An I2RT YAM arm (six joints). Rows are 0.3 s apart.
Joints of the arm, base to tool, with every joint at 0 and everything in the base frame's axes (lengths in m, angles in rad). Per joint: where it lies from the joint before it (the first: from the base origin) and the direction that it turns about. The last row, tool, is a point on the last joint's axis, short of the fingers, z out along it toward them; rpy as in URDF.
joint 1: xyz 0 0 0.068 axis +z
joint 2: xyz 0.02 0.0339 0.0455 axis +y
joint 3: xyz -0.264 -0.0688 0 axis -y
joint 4: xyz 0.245 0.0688 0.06 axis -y
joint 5: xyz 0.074 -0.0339 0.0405 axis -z
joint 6: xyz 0.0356 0 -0.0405 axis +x
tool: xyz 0 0 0 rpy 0 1.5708 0
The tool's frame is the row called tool.
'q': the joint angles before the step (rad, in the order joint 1, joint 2, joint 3, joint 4, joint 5, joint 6). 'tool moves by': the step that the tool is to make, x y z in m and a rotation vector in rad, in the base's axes. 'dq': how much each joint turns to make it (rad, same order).
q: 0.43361, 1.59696, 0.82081, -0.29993, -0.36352, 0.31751
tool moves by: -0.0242, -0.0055, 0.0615, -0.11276, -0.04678, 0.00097
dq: 0.03462, -0.19251, 0.09585, -0.30393, 0.12345, -0.02861
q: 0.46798, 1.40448, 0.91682, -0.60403, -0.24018, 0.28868
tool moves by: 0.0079, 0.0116, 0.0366, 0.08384, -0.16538, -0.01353
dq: 0.02688, -0.04009, 0.07032, 0.08260, 0.02382, 0.03342
